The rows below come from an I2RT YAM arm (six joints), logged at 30 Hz.
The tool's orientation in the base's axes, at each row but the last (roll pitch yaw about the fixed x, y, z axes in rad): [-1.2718, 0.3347, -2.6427]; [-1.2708, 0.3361, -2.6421]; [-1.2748, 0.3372, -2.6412]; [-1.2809, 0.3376, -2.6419]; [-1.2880, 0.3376, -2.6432]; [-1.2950, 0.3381, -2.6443]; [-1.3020, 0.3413, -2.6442]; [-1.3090, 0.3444, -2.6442]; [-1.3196, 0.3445, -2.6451]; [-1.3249, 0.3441, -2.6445]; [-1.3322, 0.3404, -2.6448]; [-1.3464, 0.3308, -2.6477]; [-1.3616, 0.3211, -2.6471]
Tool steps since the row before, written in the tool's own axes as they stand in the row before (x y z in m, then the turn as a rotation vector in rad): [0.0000, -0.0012, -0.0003, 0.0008, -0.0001, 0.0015]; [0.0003, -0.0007, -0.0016, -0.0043, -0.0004, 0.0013]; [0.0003, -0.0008, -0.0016, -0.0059, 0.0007, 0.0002]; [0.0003, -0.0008, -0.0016, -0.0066, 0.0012, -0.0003]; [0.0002, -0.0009, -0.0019, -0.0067, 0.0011, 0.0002]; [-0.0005, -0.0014, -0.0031, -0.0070, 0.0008, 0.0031]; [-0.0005, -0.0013, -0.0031, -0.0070, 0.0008, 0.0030]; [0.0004, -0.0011, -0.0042, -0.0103, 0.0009, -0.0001]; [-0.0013, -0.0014, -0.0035, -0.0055, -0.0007, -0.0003]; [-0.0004, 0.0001, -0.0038, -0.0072, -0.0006, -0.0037]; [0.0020, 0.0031, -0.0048, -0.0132, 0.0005, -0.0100]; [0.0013, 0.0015, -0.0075, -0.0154, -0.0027, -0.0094]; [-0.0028, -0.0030, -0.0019, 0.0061, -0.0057, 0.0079]
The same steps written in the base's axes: [-0.0006, 0.0004, 0.0010, -0.0001, -0.0017, 0.0002]; [-0.0011, 0.0014, 0.0001, 0.0039, 0.0008, 0.0021]; [-0.0012, 0.0014, 0.0002, 0.0053, 0.0024, 0.0014]; [-0.0012, 0.0014, 0.0002, 0.0059, 0.0031, 0.0010]; [-0.0013, 0.0017, 0.0002, 0.0061, 0.0027, 0.0013]; [-0.0013, 0.0031, 0.0006, 0.0073, 0.0003, 0.0024]; [-0.0013, 0.0031, 0.0006, 0.0073, 0.0004, 0.0024]; [-0.0024, 0.0036, -0.0002, 0.0089, 0.0047, 0.0026]; [-0.0008, 0.0038, 0.0009, 0.0042, 0.0028, 0.0024]; [-0.0011, 0.0036, -0.0008, 0.0043, 0.0066, 0.0021]; [-0.0023, 0.0032, -0.0046, 0.0072, 0.0148, 0.0017]; [-0.0035, 0.0060, -0.0034, 0.0080, 0.0154, 0.0055]; [0.0005, 0.0031, 0.0033, -0.0040, -0.0096, 0.0049]
